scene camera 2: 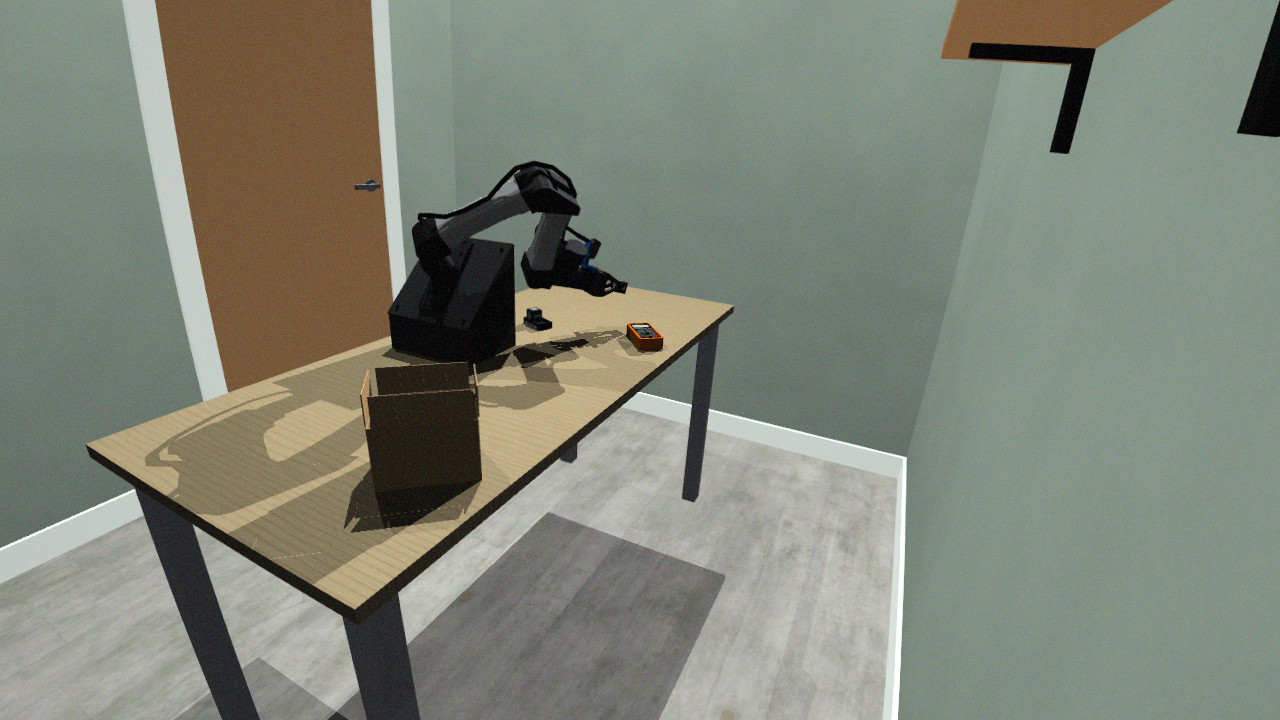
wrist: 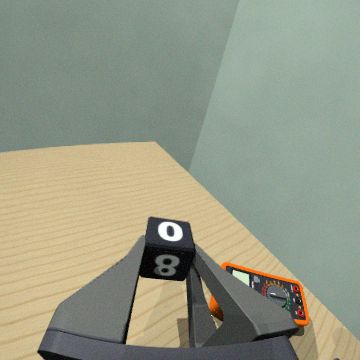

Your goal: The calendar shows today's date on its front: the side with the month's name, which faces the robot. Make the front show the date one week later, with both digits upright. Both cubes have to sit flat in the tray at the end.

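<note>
My gripper [scene camera 2: 619, 286] [wrist: 166, 245] is shut on a black digit cube [wrist: 167, 248]. In the wrist view the cube shows a white 0 on its far, upper face and an 8 on the face below it. The gripper is tilted forward, above the table and behind the multimeter in the scene view. The calendar [scene camera 2: 537, 323] stands on the table near the robot's base, with the other cube [scene camera 2: 534, 313] in its tray. Its digits and the month's name are too small to read there, and the calendar does not show in the wrist view.
An orange multimeter [scene camera 2: 644, 335] [wrist: 270, 292] lies on the table [scene camera 2: 295, 501] [wrist: 75, 200] near its edge, to the right of the fingers in the wrist view. An open cardboard box [scene camera 2: 425, 438] stands on the table, nearer the scene camera. The robot's black base [scene camera 2: 456, 304] stands beside the calendar.
</note>
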